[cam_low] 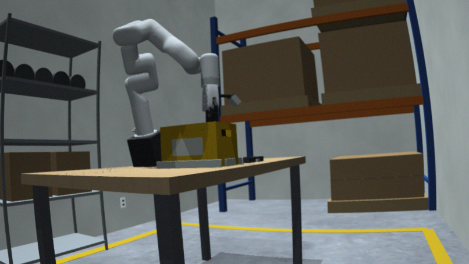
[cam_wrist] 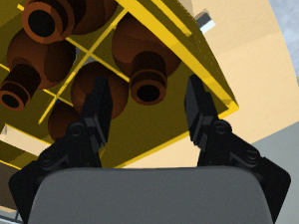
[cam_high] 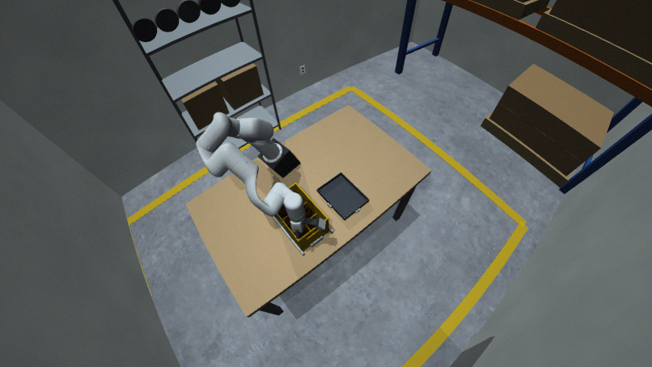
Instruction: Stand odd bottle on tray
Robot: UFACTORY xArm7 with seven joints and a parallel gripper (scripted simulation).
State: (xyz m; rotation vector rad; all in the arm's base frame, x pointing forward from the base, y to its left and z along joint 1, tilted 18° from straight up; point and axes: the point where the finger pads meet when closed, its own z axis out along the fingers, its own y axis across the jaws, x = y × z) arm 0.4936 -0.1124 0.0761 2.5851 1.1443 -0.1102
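Right now the bottle is 9 cm below my hand, 8 cm to the left of it and 1 cm behind it. Also, from my hand: tray 33 cm to the left, 16 cm below, 9 cm behind; crate 9 cm below, 9 cm behind, 4 cm to the left.
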